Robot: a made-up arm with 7 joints.
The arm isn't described. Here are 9 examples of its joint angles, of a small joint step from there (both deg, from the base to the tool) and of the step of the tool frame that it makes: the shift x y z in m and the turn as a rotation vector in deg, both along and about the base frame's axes.
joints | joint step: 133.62 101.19 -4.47 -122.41 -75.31 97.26 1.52 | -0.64 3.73 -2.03 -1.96 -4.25 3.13 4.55
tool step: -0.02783 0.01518 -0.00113 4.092 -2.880 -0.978
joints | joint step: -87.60 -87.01 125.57 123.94 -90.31 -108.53 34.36 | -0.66 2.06 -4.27 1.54 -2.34 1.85 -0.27
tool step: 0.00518 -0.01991 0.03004 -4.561 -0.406 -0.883
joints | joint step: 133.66 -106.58 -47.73 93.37 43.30 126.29 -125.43 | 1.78 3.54 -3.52 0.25 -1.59 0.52 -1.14
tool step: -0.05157 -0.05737 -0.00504 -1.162 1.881 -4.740
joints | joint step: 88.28 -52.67 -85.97 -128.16 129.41 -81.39 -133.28 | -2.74 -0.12 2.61 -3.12 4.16 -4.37 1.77
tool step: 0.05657 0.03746 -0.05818 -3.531 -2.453 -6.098
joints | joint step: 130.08 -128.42 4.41 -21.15 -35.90 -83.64 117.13 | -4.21 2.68 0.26 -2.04 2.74 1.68 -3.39
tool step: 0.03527 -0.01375 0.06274 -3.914 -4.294 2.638
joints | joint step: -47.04 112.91 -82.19 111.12 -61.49 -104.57 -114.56 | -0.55 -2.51 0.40 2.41 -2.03 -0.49 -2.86
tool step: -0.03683 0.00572 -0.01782 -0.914 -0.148 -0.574
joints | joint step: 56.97 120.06 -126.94 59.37 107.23 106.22 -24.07 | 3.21 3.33 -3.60 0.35 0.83 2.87 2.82
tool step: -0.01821 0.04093 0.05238 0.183 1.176 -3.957
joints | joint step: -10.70 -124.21 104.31 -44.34 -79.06 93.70 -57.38 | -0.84 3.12 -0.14 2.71 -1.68 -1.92 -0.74
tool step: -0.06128 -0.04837 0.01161 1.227 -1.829 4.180
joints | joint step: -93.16 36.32 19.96 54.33 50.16 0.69 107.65 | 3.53 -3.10 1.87 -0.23 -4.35 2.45 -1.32
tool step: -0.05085 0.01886 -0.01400 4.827 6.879 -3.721
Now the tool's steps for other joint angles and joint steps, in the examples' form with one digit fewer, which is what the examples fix.
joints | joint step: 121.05 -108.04 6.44 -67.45 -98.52 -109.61 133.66 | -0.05 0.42 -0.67 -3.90 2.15 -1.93 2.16
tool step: -0.0070 0.0453 0.0374 2.58 -1.14 0.10
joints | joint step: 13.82 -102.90 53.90 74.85 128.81 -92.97 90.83 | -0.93 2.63 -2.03 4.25 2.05 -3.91 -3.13
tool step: -0.0273 -0.0913 -0.0421 10.69 -6.11 1.16
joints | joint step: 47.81 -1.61 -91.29 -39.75 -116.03 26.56 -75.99 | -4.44 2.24 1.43 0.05 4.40 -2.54 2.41
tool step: -0.0330 -0.0289 -0.0299 6.09 0.31 -6.00
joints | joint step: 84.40 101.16 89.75 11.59 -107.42 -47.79 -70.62 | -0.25 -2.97 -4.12 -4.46 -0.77 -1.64 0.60
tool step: -0.0756 0.0533 -0.0668 -5.21 -2.95 4.08
